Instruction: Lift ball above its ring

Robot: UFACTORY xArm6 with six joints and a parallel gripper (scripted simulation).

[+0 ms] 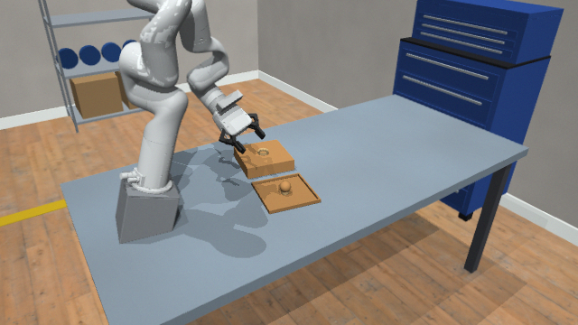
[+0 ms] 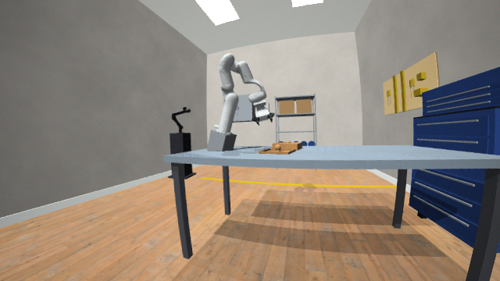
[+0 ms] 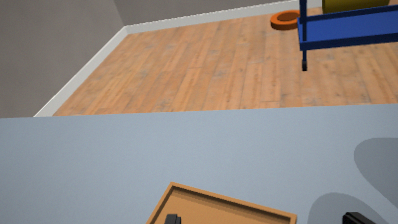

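Now: hand 9 cm short of the wooden ball, 7 cm to the left of it and 18 cm above it. Also, from my hand: thick wooden block 17 cm ahead, 15 cm to the left, 17 cm below; shallow wooden tray 9 cm ahead, 7 cm to the right, 20 cm below.
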